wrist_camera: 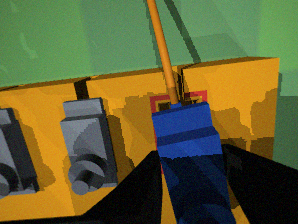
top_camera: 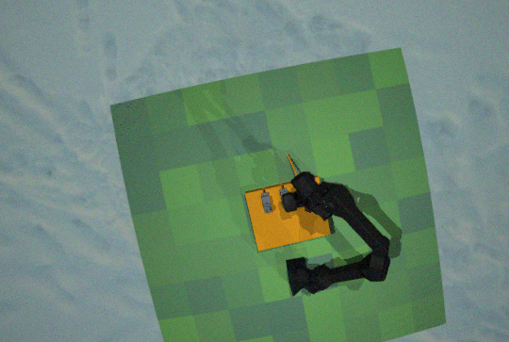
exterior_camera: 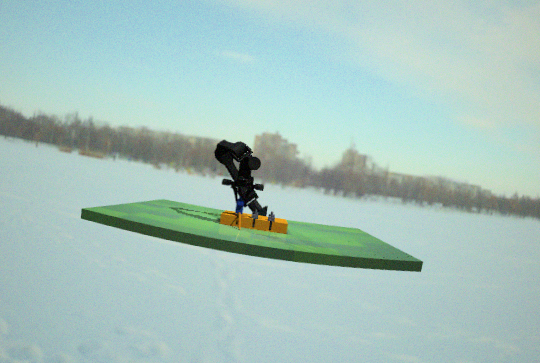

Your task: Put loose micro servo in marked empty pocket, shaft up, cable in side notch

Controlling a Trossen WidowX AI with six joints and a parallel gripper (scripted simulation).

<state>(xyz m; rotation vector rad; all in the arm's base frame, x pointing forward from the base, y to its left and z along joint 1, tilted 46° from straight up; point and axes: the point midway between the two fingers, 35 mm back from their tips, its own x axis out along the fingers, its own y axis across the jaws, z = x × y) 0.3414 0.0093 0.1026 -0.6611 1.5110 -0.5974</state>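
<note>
The orange deck is 130 mm behind my gripper tip, 70 mm to the left of it and 80 mm below it.
</note>
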